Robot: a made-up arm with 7 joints.
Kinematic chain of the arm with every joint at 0, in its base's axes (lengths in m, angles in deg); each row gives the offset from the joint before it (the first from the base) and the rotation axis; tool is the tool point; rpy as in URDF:
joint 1: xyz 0 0 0.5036 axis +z
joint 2: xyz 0 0 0 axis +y
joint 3: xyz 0 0 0.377 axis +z
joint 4: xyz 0.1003 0 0 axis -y
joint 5: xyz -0.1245 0 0.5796 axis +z
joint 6: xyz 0 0 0 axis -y
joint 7: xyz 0.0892 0 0 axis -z
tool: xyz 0 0 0 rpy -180 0 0
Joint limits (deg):
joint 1: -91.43..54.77
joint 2: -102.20..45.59
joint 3: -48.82..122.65
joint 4: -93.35..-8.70
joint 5: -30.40..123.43
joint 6: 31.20..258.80
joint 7: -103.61..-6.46
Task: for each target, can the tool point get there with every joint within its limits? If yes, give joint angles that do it. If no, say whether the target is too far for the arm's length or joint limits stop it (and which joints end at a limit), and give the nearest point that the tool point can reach.
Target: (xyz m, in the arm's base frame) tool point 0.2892 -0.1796 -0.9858
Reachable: no: too far | nearest point 0.5842 0.3237 -0.0365 | short by 1.114 m
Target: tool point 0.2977 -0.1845 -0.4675
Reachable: no: joint limits stop it (at a limit: joint 1, joint 2, joint 3, joint 4, joint 6) | nearest point 0.5877 0.3048 -0.0236 | short by 0.721 m
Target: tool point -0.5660 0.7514 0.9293
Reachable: yes | joints -16.00 -63.44 85.80 -52.73 -8.63 75.79 -70.31
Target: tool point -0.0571 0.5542 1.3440
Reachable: yes | joints 40.55 -6.05 43.63 -60.72 87.84 53.43 -67.72
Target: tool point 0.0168 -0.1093 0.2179
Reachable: no: joint limits stop it (at a limit: joint 2, joint 4, joint 5) | nearest point 0.1136 -0.7390 0.3651 | short by 0.654 m
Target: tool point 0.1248 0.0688 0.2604
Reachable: no: joint limits stop it (at a limit: joint 1, joint 2, joint 3, joint 4, joint 5) | nearest point 0.5229 0.3726 0.1044 | short by 0.525 m
